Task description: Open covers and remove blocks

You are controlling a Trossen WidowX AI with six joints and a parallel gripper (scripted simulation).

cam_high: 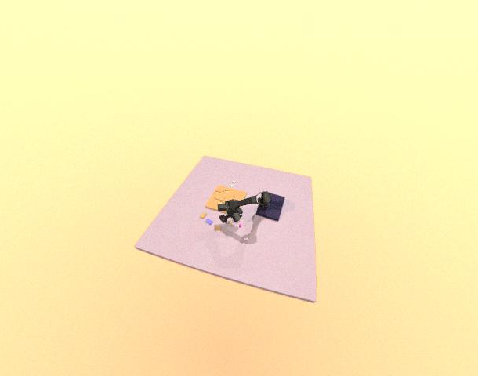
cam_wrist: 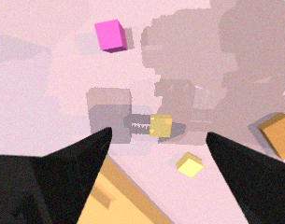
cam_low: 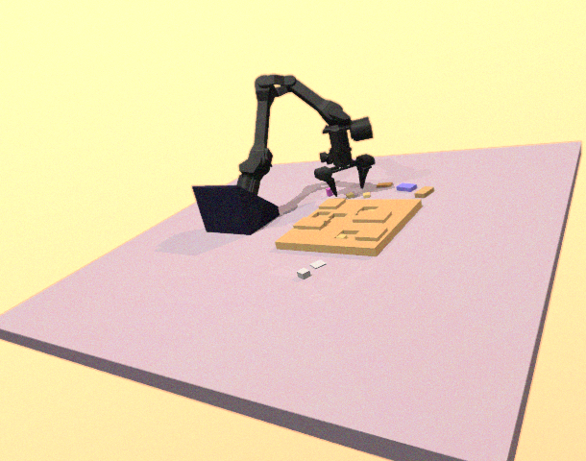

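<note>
Now: gripper tip 80 mm past the magenta block and 20 mm to the right of it. From my gripper tip the other things lie so: blue block 170 mm ahead, 50 mm to the left, 10 mm below; then grey cube 120 mm ahead, 490 mm to the right, 10 mm below.
</note>
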